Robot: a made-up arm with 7 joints. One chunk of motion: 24 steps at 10 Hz.
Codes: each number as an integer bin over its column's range. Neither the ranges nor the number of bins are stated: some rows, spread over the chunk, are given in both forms.
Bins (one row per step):
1: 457 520 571 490 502 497
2: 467 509 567 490 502 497
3: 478 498 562 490 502 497
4: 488 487 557 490 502 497
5: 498 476 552 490 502 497
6: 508 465 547 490 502 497
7: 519 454 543 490 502 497
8: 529 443 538 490 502 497
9: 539 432 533 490 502 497
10: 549 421 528 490 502 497
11: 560 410 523 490 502 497
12: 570 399 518 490 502 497
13: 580 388 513 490 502 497
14: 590 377 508 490 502 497
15: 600 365 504 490 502 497
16: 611 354 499 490 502 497
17: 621 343 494 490 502 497
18: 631 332 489 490 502 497
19: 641 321 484 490 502 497
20: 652 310 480 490 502 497
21: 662 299 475 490 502 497
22: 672 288 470 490 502 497
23: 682 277 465 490 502 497
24: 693 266 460 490 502 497
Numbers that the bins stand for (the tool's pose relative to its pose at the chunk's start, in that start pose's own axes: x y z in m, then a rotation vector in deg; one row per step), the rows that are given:
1: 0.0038 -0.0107 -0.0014 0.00 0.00 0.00
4: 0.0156 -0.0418 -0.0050 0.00 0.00 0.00
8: 0.0312 -0.0832 -0.0100 0.00 0.00 0.00
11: 0.0430 -0.1142 -0.0139 0.00 0.00 0.00
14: 0.0544 -0.1453 -0.0178 0.00 0.00 0.00
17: 0.0662 -0.1773 -0.0214 0.00 0.00 0.00
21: 0.0818 -0.2187 -0.0264 0.00 0.00 0.00
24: 0.0936 -0.2497 -0.0303 0.00 0.00 0.00
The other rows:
2: 0.0076 -0.0211 -0.0024 0.00 0.00 0.00
3: 0.0118 -0.0314 -0.0037 0.00 0.00 0.00
5: 0.0194 -0.0521 -0.0063 0.00 0.00 0.00
6: 0.0232 -0.0625 -0.0076 0.00 0.00 0.00
7: 0.0274 -0.0728 -0.0087 0.00 0.00 0.00
9: 0.0350 -0.0935 -0.0113 0.00 0.00 0.00
10: 0.0388 -0.1039 -0.0126 0.00 0.00 0.00
12: 0.0468 -0.1246 -0.0152 0.00 0.00 0.00
13: 0.0506 -0.1349 -0.0165 0.00 0.00 0.00
15: 0.0582 -0.1566 -0.0188 0.00 0.00 0.00
16: 0.0624 -0.1669 -0.0201 0.00 0.00 0.00
18: 0.0700 -0.1876 -0.0227 0.00 0.00 0.00
19: 0.0738 -0.1980 -0.0240 0.00 0.00 0.00
20: 0.0780 -0.2083 -0.0251 0.00 0.00 0.00
22: 0.0856 -0.2290 -0.0277 0.00 0.00 0.00
23: 0.0894 -0.2394 -0.0290 0.00 0.00 0.00

